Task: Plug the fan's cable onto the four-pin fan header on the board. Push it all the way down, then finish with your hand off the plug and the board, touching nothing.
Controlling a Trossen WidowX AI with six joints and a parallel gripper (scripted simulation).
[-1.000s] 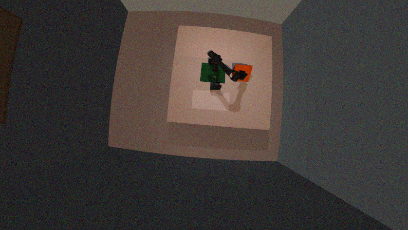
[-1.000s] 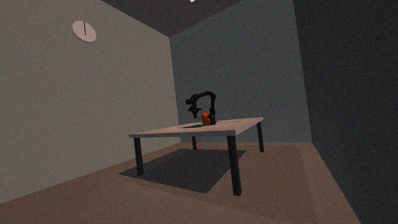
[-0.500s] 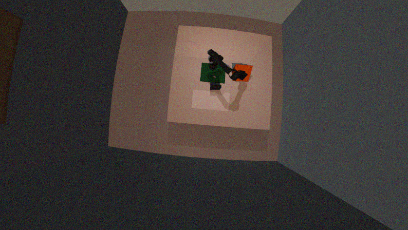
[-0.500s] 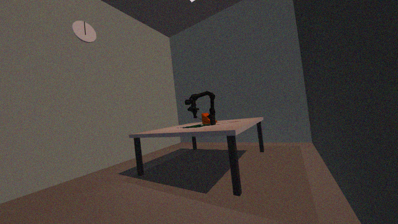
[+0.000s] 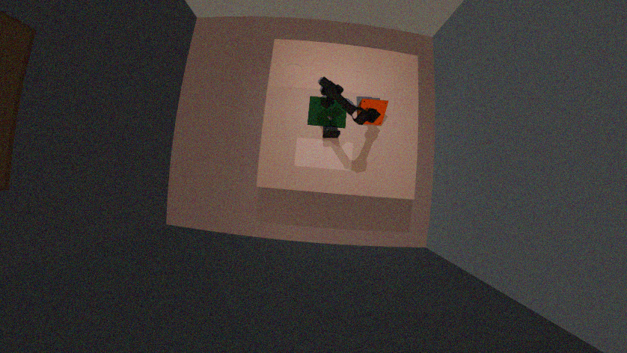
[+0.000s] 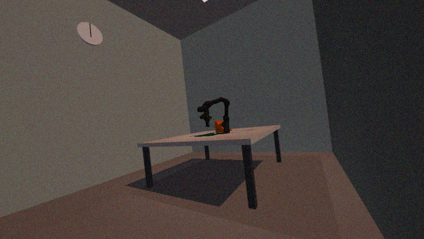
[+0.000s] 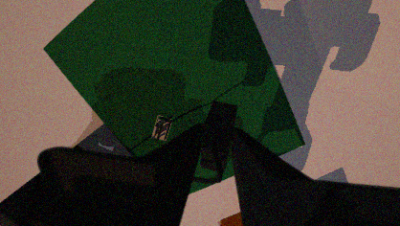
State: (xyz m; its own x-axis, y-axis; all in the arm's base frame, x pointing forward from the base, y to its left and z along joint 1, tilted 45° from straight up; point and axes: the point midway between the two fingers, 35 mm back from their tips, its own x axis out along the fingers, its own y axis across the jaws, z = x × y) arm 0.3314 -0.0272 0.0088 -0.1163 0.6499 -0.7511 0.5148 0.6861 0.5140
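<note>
The green board lies 1 cm ahead of my gripper tip, 4 cm to the left of it and 13 cm below it. Also, from my gripper tip: fan (4 cm behind, 23 cm to the left, 6 cm below); four-pin header (2 cm behind, 9 cm to the left, 11 cm below); dark fan plug (1 cm behind, 1 cm below).
</note>
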